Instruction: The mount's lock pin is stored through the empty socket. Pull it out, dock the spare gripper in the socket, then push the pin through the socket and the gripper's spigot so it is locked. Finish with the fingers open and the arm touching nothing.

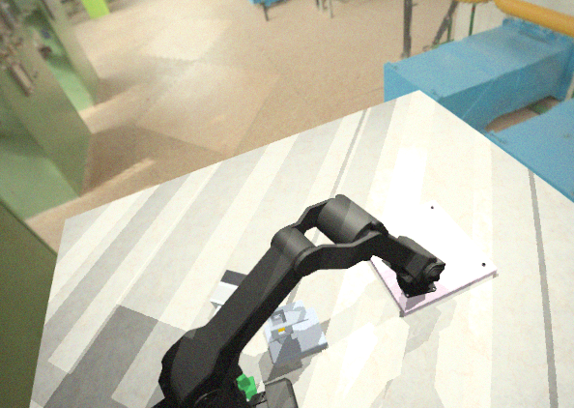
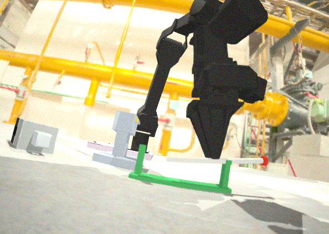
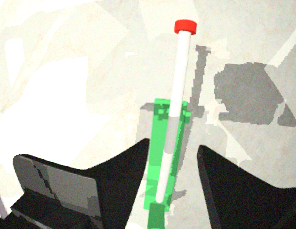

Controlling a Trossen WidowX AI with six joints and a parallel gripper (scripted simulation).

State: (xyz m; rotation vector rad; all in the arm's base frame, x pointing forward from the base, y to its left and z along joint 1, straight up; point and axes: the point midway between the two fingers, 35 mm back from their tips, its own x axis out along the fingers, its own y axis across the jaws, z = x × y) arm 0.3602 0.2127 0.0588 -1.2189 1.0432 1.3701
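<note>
Right now my gripper tip is 4 cm to the left of the green cradle and 2 cm above it. Round my gripper tip: spare gripper 4 cm ahead, 28 cm to the right, 2 cm below; then grey mount 9 cm behind, 17 cm to the right, 1 cm above.
</note>
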